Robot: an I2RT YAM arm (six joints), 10 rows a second.
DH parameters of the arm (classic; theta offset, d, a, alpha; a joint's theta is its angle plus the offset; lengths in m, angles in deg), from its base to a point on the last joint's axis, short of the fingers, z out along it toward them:
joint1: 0 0.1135 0.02 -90
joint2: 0 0 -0.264 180
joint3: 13.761 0 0.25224 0
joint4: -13.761 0 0.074 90
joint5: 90 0 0 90
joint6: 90 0.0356 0 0
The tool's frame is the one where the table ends.
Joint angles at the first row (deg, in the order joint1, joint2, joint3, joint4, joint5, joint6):
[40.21, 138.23, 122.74, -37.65, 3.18, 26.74]
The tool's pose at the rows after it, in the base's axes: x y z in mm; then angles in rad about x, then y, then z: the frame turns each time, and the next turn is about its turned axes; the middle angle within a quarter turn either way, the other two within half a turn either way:
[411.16 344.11 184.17 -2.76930 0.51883 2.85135]
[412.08 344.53 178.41 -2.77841 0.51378 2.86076]
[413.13 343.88 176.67 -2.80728 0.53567 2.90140]
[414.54 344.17 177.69 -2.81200 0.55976 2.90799]
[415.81 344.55 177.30 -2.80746 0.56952 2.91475]
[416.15 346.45 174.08 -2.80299 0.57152 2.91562]
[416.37 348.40 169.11 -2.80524 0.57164 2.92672]
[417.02 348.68 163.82 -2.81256 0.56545 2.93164]
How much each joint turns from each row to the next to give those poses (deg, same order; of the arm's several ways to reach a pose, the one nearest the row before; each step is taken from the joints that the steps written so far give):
[0.02, 1.10, -0.02, 0.02, 1.36, 1.12]
[-0.02, 0.65, 0.00, 0.13, 0.10, 0.30]
[0.00, 0.22, 0.00, 0.14, 1.91, 1.51]
[0.00, 0.00, -0.01, 0.85, 1.11, 0.13]
[-0.05, 0.13, 0.01, 0.70, 0.20, 0.42]
[0.13, 0.44, 0.00, 0.65, 0.00, 0.26]
[0.16, 0.61, 0.00, 0.53, 0.17, 0.70]
[-0.03, 0.59, 0.00, 0.08, 0.00, 0.11]

